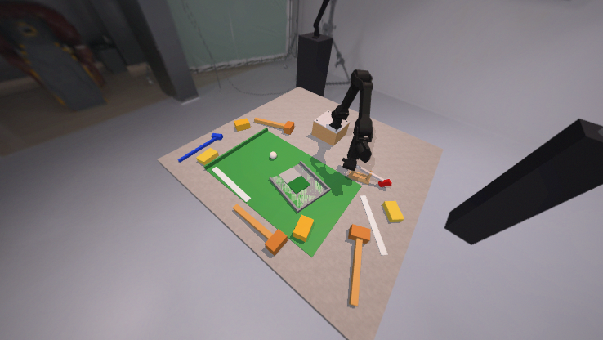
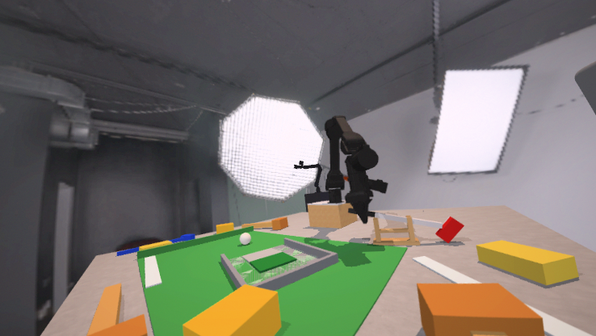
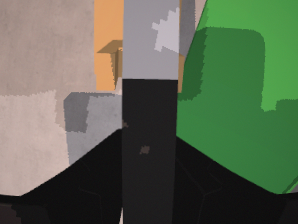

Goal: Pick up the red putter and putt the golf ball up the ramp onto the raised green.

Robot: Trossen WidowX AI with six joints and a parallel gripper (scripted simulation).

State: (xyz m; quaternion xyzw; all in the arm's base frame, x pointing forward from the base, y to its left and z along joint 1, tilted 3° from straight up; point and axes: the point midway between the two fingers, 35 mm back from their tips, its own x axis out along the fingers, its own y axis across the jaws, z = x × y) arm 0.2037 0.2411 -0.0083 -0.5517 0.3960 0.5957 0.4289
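Right now my gripper tip is 30 mm past the wooden stand, 70 mm to the right of it and 30 mm above it. Also, from my gripper tip: green mat: 280 mm ahead, 240 mm to the right, 60 mm below; grey-walled frame: 250 mm ahead, 120 mm to the right, 50 mm below; red putter: 40 mm behind, 90 mm to the left.
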